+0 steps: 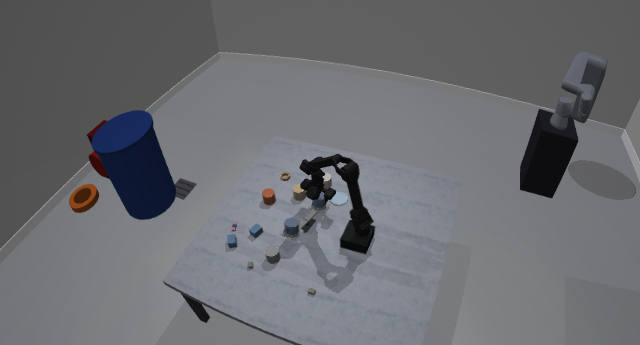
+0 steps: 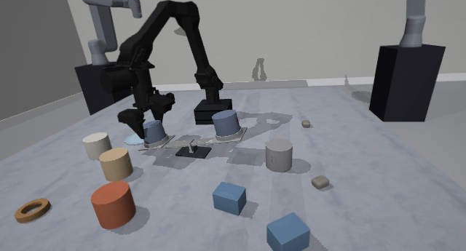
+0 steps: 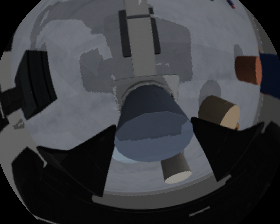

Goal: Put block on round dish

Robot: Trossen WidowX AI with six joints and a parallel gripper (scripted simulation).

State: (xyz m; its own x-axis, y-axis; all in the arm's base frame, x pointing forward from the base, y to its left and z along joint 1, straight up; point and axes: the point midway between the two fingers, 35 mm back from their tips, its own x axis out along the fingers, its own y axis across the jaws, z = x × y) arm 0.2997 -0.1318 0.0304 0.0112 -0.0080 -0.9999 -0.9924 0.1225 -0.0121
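Right now the small pale green block is 10 mm to the left of my gripper tip and 20 mm below it. The rest, counted from my gripper tip: pale blue round dish: 70 mm behind, 100 mm to the right, 60 mm below; then tan cylinder: 140 mm ahead, 20 mm to the right, 30 mm below; then balance: 10 mm ahead, 140 mm to the left, 20 mm below.
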